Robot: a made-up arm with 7 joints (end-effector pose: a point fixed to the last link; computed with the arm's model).
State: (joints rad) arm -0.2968 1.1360 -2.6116 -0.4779 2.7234 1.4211 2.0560
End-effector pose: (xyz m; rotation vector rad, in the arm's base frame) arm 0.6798 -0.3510 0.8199 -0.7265 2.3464 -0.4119
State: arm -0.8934 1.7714 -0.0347 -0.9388 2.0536 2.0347 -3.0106
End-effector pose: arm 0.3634 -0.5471 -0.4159 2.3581 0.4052 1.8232
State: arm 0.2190 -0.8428 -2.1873 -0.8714 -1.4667 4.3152 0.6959
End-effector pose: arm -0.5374 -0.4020 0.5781 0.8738 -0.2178 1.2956
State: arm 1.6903 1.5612 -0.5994 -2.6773 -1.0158 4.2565 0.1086
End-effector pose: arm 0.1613 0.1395 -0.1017 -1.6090 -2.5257 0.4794
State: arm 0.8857 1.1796 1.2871 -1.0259 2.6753 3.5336 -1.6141
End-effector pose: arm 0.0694 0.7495 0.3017 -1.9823 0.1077 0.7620
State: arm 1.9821 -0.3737 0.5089 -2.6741 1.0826 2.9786 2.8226
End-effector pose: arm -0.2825 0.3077 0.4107 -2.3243 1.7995 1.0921
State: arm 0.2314 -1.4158 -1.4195 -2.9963 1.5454 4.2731 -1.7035
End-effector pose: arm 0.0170 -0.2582 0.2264 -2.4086 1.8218 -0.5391
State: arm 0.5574 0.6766 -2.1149 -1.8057 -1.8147 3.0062 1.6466
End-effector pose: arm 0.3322 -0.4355 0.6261 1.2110 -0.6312 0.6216
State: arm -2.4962 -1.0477 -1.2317 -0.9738 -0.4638 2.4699 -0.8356
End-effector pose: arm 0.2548 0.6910 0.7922 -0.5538 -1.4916 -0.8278
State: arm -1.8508 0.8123 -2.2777 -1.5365 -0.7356 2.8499 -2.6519
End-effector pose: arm -0.5208 -0.0501 0.8571 -1.1718 0.1924 1.1106
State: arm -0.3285 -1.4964 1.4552 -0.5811 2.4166 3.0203 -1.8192
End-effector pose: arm -0.6251 0.5646 0.3944 0.1829 -1.7183 -1.4419
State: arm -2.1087 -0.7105 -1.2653 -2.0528 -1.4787 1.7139 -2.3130
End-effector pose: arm -0.5347 0.2948 0.5223 -2.2442 0.8119 0.3585
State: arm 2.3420 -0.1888 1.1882 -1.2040 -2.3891 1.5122 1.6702
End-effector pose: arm -0.4554 -0.3137 0.9366 -0.7306 -0.1932 -0.8567
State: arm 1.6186 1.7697 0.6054 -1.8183 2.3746 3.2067 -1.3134
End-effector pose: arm -0.2560 0.1790 -0.3087 2.5408 0.7834 -0.9200
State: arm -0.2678 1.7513 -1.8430 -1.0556 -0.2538 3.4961 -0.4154
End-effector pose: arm 0.6364 -0.5506 0.1646 1.1482 1.1496 -0.2954
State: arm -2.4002 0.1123 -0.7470 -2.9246 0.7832 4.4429 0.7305
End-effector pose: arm -0.2967 0.0177 0.2679 -1.1795 -1.2118 -0.0011
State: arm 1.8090 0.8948 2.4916 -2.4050 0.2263 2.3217 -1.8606
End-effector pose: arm -0.3079 -0.2873 0.6455 2.2491 -0.2249 0.6095
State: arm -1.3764 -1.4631 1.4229 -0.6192 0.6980 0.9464 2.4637
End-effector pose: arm 0.2066 0.9034 0.3341 1.7185 -1.9873 1.3261
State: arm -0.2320 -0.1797 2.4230 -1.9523 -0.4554 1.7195 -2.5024
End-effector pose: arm -0.4319 0.5457 0.4099 -1.9399 1.7154 -0.6059
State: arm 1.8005 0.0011 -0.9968 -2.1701 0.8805 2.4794 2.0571
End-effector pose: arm 0.4751 0.3994 0.4403 -1.5617 2.1479 0.8122
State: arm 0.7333 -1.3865 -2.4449 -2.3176 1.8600 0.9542 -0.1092
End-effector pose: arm 0.1514 -0.4240 -0.1534 0.6359 0.1684 -0.5903
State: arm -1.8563 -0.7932 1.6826 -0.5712 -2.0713 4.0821 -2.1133
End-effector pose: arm 0.3895 0.4876 0.6802 -1.9998 0.4492 -0.9227
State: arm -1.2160 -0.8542 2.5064 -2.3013 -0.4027 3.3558 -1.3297
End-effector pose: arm 0.1073 0.5602 0.0294 -0.1872 2.7071 0.3227
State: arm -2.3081 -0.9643 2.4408 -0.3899 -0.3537 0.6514 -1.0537
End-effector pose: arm 0.7079 0.4751 0.5614 2.0471 1.1690 -0.9448
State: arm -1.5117 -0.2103 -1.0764 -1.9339 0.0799 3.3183 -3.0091
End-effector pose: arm -0.5046 -0.2057 0.6908 1.9383 0.1646 -1.5812
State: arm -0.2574 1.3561 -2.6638 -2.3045 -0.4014 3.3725 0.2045
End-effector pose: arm 0.0540 -0.3136 0.7374 0.5477 -0.7530 -0.4547
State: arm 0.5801 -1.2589 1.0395 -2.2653 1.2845 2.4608 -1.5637
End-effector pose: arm -0.2716 0.3723 0.6156 -0.4858 -2.5105 -1.5440
